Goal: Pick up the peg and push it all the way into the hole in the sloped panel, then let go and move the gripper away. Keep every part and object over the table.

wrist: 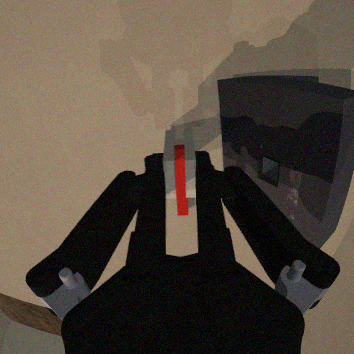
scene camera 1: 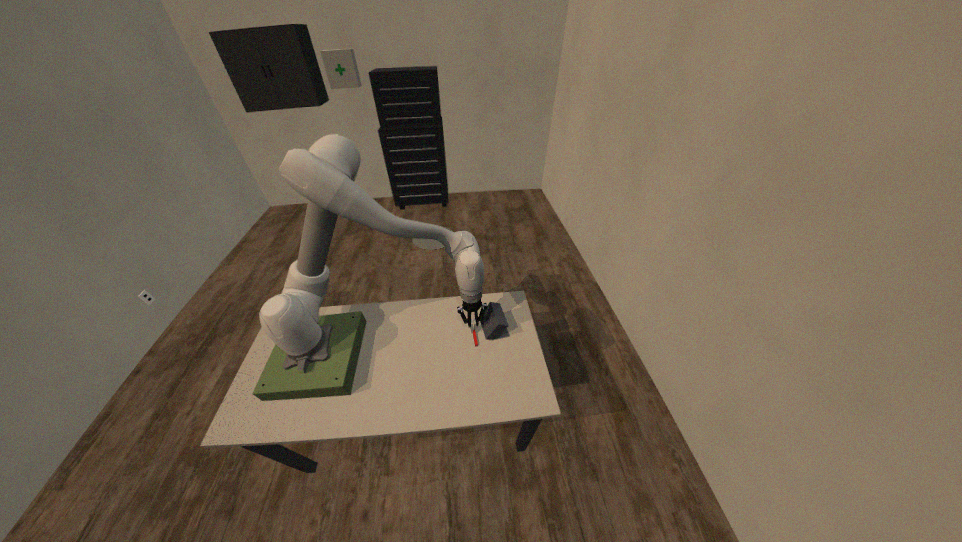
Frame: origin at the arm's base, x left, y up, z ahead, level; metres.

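Seen in the pictures: gripper, between the fingertips: (wrist: 179, 143) (scene camera 1: 473, 329); arm's base, origin of its link: (scene camera 1: 309, 346).
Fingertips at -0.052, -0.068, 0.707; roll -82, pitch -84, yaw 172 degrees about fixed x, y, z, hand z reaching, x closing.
Pixels of each thing's top centre, then the offset from my fingertips to it, as dx, dy, dz. Level surfaces: height alone.
- red peg, centre of its top: (wrist: 181, 184) (scene camera 1: 475, 337) -0.043, +0.006, -0.004
- dark sloped panel, centre of its top: (wrist: 328, 198) (scene camera 1: 494, 312) -0.007, +0.108, +0.096
- pale table, height of its surface: dy -0.006
The red peg (scene camera 1: 475, 337) (wrist: 181, 180) is a slim bar, lying flat and lengthwise between the finger pads. Its near end sticks out toward the camera in the scene view. My gripper (scene camera 1: 473, 324) (wrist: 179, 143) points down and is shut on the peg, low over the table; whether the peg touches the table top cannot be told. The dark sloped panel (scene camera 1: 495, 321) (wrist: 305, 102) stands close to the right of the gripper. Its square hole (wrist: 270, 170) shows in the wrist view, right of the fingers, with no peg in it.
The pale table (scene camera 1: 430, 383) carries the green base plate (scene camera 1: 341, 350) under the arm at the left. The table's right edge lies a little beyond the panel. A dark drawer cabinet (scene camera 1: 411, 142) stands at the back wall.
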